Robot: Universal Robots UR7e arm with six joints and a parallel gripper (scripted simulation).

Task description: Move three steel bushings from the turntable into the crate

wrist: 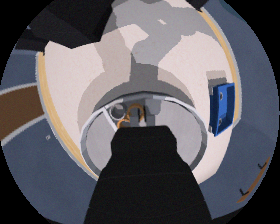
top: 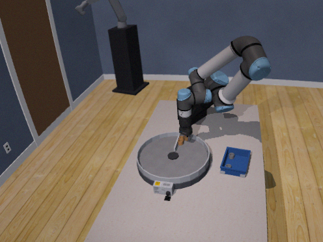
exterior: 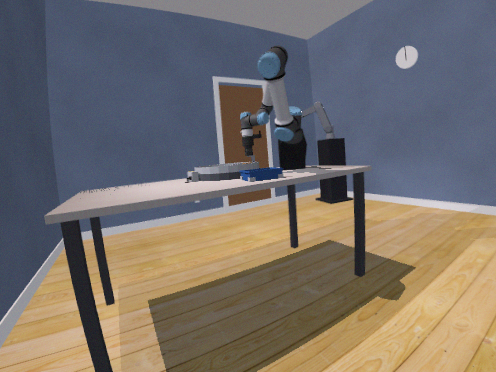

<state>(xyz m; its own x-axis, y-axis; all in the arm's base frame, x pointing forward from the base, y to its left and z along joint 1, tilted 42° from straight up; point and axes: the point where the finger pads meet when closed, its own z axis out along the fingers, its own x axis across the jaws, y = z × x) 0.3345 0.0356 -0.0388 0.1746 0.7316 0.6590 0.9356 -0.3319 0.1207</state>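
My hand is 18 cm short of the round grey turntable, 3 cm to the left of it and 3 cm above it. The rest, counted from my hand: blue crate: 32 cm to the left, 7 cm ahead, 5 cm below.
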